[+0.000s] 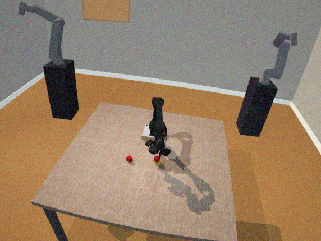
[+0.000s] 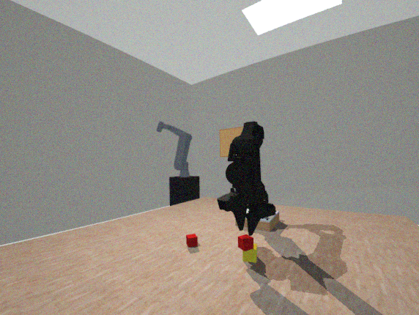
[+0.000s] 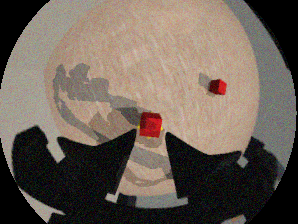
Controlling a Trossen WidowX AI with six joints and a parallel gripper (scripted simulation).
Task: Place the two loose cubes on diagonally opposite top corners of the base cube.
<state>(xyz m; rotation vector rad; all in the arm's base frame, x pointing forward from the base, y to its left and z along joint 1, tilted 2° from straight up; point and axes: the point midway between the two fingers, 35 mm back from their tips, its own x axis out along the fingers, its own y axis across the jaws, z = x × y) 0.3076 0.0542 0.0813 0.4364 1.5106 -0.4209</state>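
Right now my gripper tip is 10 mm past the yellow base cube, 10 mm to the right of it and 70 mm above it.
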